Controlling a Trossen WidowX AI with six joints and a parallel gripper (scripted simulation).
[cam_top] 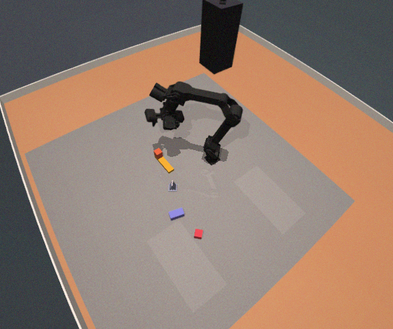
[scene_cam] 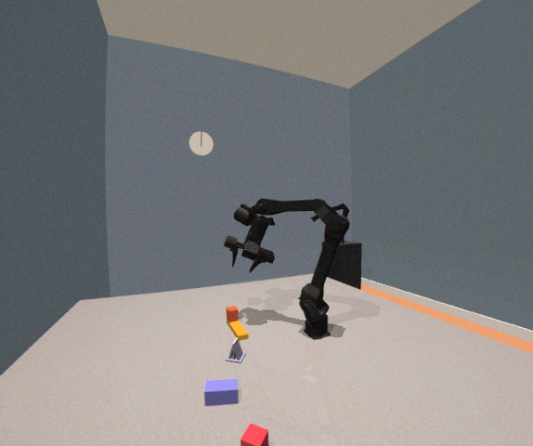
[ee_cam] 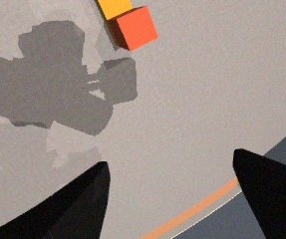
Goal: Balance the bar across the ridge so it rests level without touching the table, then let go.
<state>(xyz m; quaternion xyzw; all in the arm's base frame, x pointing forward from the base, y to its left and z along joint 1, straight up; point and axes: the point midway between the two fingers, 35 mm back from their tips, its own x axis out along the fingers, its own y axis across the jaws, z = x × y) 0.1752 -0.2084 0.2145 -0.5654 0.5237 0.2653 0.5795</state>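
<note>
Right now the bar is 5 cm ahead of my gripper tip, 7 cm to the left of it and 16 cm below it. Round my gripper tip: red cube 13 cm ahead, 51 cm to the left, 17 cm below; ridge 9 cm ahead, 24 cm to the left, 14 cm below; purple block 16 cm ahead, 37 cm to the left, 17 cm below.
</note>
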